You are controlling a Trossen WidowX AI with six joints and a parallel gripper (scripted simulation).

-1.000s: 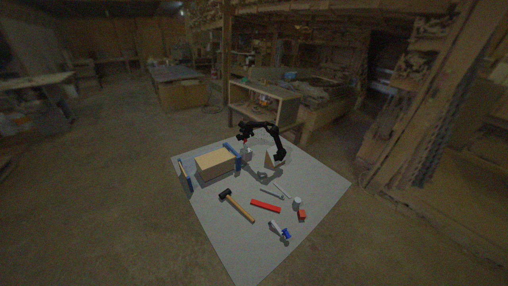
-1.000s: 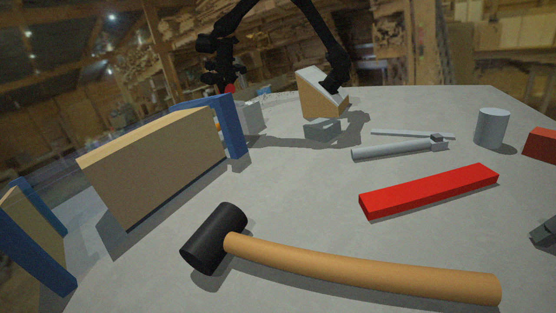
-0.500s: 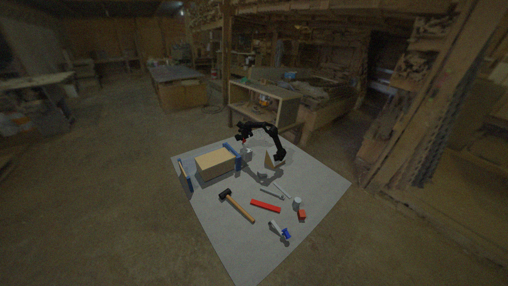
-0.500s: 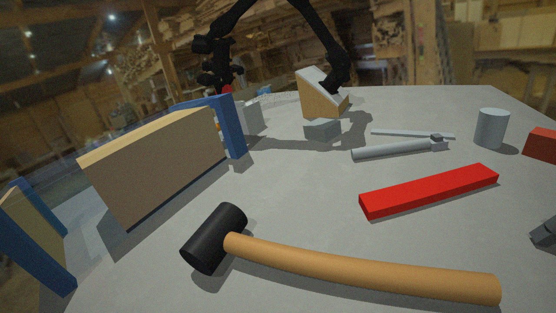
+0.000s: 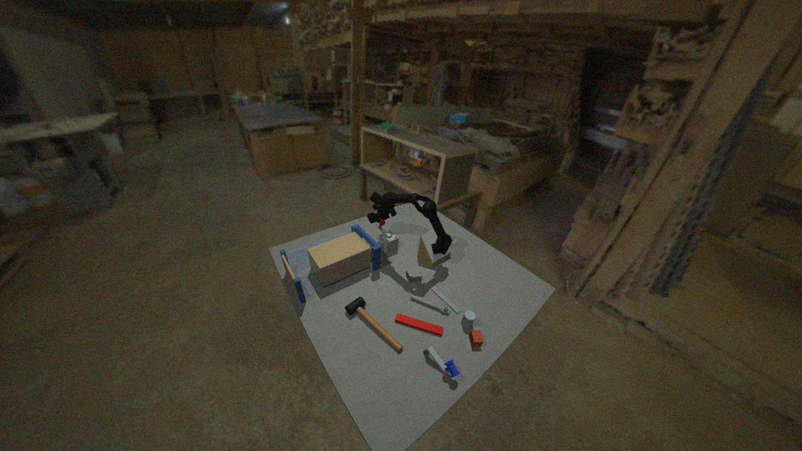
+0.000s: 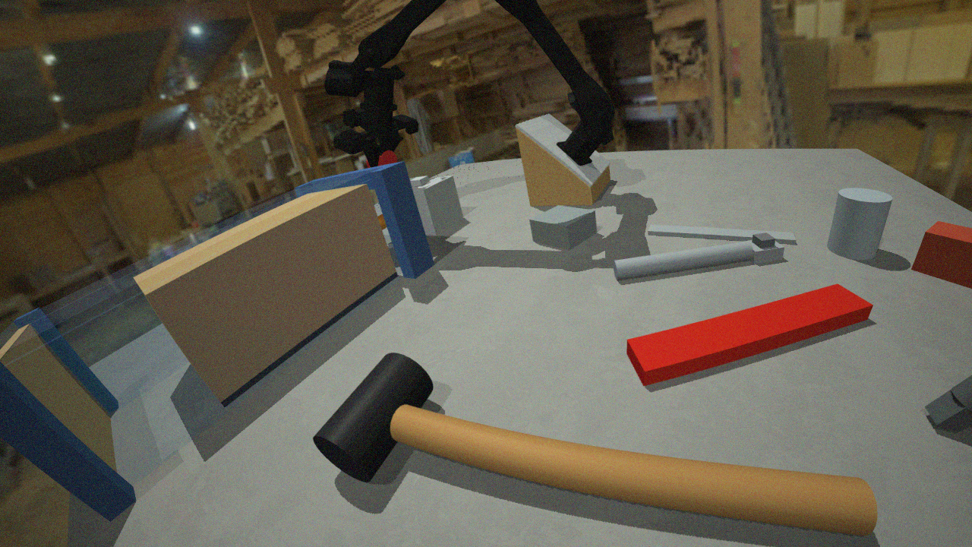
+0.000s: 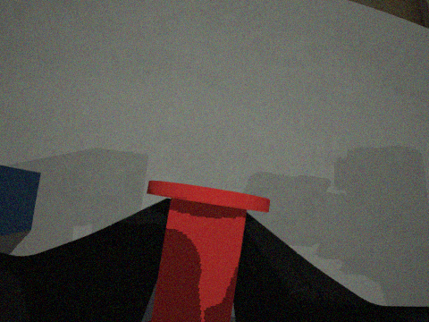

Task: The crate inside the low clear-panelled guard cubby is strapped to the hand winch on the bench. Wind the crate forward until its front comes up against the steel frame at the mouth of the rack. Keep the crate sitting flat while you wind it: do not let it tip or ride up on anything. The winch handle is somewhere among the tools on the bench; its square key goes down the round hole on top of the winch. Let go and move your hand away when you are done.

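Right now the winch handle with red knob is 60 mm to the left of my gripper tip and 30 mm below it. The rest, counted from my gripper tip: grey block (420 mm to the left, 120 mm below); winch (110 mm to the left, 100 mm below, 20 mm behind); flat grey strip (640 mm to the left, 130 mm below, 50 mm behind).
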